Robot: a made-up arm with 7 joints. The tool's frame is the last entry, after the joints. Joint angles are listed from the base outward. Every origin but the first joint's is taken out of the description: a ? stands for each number. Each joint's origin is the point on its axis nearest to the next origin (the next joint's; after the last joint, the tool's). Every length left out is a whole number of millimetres.
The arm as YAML. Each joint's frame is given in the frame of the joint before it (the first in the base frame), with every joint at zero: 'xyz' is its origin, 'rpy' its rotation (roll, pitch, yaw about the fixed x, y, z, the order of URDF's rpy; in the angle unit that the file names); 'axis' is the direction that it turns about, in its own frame. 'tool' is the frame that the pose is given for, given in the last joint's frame.
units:
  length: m
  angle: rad
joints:
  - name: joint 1
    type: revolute
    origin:
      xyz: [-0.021, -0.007, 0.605]
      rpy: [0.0, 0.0, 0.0]
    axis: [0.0, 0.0, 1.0]
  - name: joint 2
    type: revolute
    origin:
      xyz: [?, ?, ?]
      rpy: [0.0, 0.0, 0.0]
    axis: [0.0, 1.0, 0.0]
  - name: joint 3
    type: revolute
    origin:
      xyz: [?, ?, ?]
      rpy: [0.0, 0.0, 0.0]
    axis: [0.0, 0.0, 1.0]
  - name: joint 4
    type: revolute
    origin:
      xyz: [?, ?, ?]
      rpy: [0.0, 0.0, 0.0]
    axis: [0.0, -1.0, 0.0]
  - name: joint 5
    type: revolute
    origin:
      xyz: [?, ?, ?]
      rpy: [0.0, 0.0, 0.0]
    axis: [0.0, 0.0, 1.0]
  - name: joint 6
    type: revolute
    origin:
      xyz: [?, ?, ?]
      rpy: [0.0, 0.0, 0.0]
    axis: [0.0, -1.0, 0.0]
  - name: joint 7
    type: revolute
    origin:
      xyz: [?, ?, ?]
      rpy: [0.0, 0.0, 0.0]
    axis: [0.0, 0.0, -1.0]
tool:
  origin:
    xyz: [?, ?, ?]
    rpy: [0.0, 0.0, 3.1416]
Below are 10 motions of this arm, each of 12 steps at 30 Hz.
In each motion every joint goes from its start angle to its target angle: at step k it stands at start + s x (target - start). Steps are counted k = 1, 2, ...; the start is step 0. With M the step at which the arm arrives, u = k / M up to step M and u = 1 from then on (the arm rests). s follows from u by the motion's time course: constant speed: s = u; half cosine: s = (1 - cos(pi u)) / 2; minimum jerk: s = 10 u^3 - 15 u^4 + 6 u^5.
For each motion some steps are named. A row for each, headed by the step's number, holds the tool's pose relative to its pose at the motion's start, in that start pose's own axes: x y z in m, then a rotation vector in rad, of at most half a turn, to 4 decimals.
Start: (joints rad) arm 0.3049 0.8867 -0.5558 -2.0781 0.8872 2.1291 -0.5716
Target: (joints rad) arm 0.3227 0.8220 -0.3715 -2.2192 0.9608 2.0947 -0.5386
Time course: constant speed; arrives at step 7
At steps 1, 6, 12:
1: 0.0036 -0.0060 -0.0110 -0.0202 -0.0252 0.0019
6: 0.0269 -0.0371 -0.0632 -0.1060 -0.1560 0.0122
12: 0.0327 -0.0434 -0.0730 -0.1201 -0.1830 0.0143

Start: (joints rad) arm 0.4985 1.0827 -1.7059 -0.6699 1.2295 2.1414 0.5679
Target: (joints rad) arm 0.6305 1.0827 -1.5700 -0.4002 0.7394 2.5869 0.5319
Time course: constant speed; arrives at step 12
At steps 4, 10, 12:
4: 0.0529 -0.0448 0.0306 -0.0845 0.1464 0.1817
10: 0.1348 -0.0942 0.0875 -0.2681 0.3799 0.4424
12: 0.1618 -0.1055 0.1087 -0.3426 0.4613 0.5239

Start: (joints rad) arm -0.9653 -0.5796 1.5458 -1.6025 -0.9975 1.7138 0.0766
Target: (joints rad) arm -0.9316 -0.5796 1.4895 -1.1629 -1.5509 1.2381 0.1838
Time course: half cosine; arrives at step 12
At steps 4, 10, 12:
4: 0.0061 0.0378 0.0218 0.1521 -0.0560 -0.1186
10: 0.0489 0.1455 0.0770 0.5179 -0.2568 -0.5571
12: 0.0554 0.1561 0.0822 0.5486 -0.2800 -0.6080

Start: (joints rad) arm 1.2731 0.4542 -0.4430 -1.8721 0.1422 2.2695 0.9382
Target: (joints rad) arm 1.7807 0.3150 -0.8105 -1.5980 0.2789 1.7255 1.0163
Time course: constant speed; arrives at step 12
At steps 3, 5, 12:
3: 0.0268 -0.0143 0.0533 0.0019 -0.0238 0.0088
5: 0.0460 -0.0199 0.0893 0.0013 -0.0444 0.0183
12: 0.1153 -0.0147 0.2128 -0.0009 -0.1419 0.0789

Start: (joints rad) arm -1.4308 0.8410 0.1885 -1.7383 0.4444 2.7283 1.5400
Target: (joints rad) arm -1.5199 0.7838 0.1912 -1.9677 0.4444 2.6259 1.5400
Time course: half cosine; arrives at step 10
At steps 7, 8, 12:
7: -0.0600 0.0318 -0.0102 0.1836 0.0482 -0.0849
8: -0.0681 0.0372 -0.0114 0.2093 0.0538 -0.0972
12: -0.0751 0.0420 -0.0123 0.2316 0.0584 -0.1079

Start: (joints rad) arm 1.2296 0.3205 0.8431 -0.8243 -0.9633 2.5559 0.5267
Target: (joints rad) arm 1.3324 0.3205 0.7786 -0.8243 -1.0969 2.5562 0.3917
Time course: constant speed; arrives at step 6
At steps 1, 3, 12:
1: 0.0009 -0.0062 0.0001 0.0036 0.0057 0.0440
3: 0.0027 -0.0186 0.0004 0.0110 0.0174 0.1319
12: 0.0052 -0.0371 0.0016 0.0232 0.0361 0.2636

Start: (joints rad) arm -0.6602 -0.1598 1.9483 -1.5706 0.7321 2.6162 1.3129
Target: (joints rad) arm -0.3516 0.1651 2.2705 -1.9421 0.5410 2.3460 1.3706
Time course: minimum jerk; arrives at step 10
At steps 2, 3, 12:
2: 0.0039 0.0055 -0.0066 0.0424 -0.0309 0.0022
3: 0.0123 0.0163 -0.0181 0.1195 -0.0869 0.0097
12: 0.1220 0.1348 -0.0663 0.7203 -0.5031 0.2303

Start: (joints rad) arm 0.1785 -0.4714 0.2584 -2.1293 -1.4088 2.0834 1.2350
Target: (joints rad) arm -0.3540 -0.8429 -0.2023 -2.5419 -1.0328 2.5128 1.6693
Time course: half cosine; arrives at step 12
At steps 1, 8, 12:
1: 0.0019 0.0040 -0.0041 0.0060 -0.0110 -0.0131
8: 0.1172 0.1956 -0.0848 0.2936 -0.3560 -0.7647
12: 0.1682 0.2521 -0.0715 0.3954 -0.3919 -1.0888

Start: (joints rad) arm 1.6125 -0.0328 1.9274 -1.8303 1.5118 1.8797 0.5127
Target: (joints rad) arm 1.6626 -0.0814 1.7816 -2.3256 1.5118 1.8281 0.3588
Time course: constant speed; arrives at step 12
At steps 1, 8, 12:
1: -0.0118 0.0142 0.0000 0.0117 0.0087 -0.0277
8: -0.0757 0.1253 0.0087 0.0821 0.0601 -0.2243
12: -0.0959 0.1955 0.0189 0.1128 0.0826 -0.3385

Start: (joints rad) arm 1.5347 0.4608 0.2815 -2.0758 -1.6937 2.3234 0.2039
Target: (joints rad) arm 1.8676 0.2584 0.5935 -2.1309 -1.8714 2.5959 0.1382
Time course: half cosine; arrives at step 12
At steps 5, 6, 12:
5: -0.0510 -0.0088 0.1169 0.1575 0.2914 0.1575
6: -0.0635 -0.0166 0.1583 0.2131 0.3911 0.2171
12: -0.0847 -0.0672 0.3151 0.4327 0.7630 0.4684

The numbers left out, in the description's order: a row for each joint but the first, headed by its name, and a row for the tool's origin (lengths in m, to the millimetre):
joint 2: 0.013 0.029 0.0
joint 3: -0.001 0.0 0.427
joint 4: 0.051 -0.054 0.0
joint 5: -0.087 0.0 0.391
joint 6: 0.008 -0.015 0.0
joint 7: 0.067 0.0 0.044
tool: -0.023 0.002 0.0

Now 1 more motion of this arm.
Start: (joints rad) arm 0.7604 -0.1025 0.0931 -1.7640 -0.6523 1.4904 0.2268
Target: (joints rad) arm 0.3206 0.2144 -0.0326 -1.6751 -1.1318 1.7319 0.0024
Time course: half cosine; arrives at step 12
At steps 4, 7, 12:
4: -0.0433 0.0317 -0.0587 0.1041 -0.0544 -0.0164
7: -0.0888 0.0863 -0.1615 0.2567 -0.1622 -0.0004
12: -0.1063 0.1433 -0.2739 0.3869 -0.2940 0.0634

